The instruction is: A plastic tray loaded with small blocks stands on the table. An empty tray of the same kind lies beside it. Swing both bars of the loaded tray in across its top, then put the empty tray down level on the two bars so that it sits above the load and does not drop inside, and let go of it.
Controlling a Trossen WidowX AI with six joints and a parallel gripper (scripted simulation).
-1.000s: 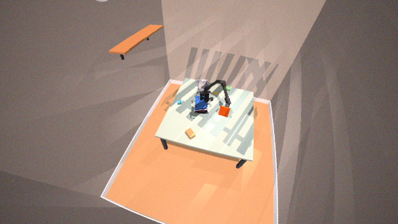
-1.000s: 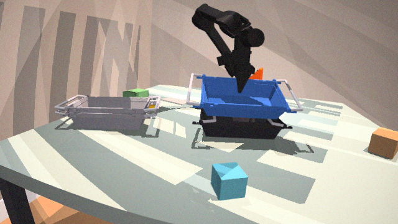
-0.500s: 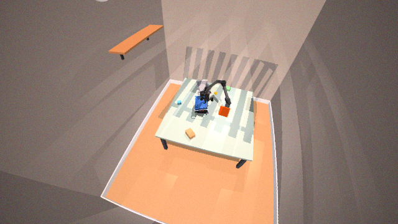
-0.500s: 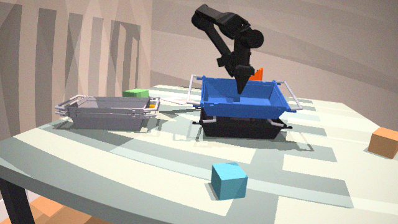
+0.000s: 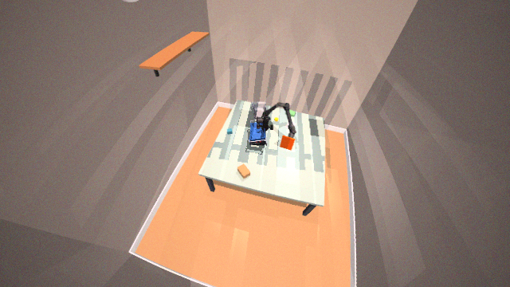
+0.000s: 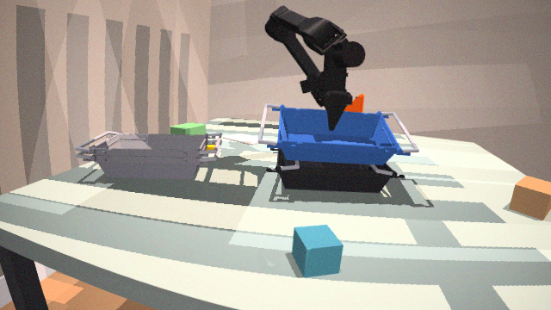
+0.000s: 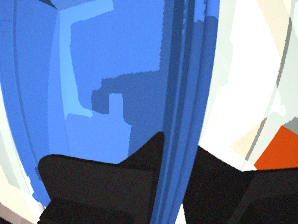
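The blue tray lies 8 cm ahead of my gripper tip, 2 cm to the left of it and 1 cm above it. The rest, counted from my gripper tip: orange block 8 cm ahead, 51 cm to the left, 9 cm below; then green block 26 cm behind, 56 cm to the right, 10 cm below; then cyan cube 42 cm ahead, 3 cm to the left, 9 cm below.
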